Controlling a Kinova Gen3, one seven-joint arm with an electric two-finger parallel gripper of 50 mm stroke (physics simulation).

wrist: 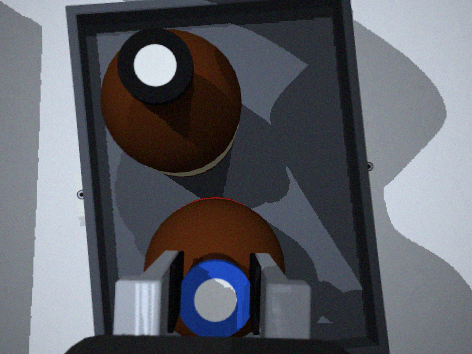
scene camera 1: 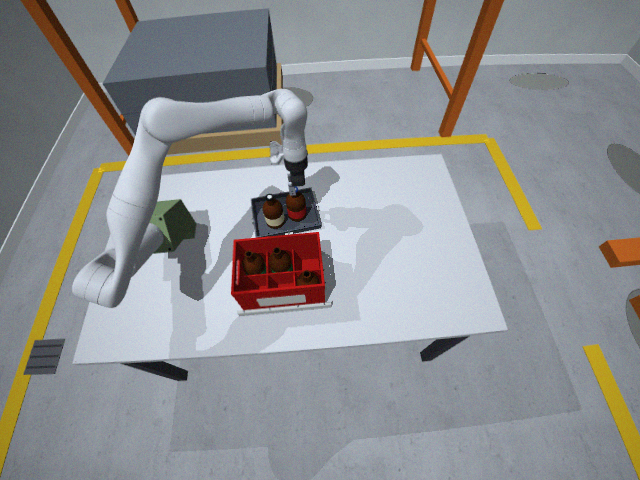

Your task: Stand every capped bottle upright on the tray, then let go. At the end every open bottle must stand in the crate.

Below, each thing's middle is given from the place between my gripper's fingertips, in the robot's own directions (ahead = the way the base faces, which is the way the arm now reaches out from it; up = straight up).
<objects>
Now: the dark grey tray (scene camera 1: 311, 222) 40 mm behind my hand, 10 mm to the left of it and 140 mm below it. Round my hand: red crate (scene camera 1: 270, 290) (70 mm behind, 290 mm to the right, 60 mm below).
</objects>
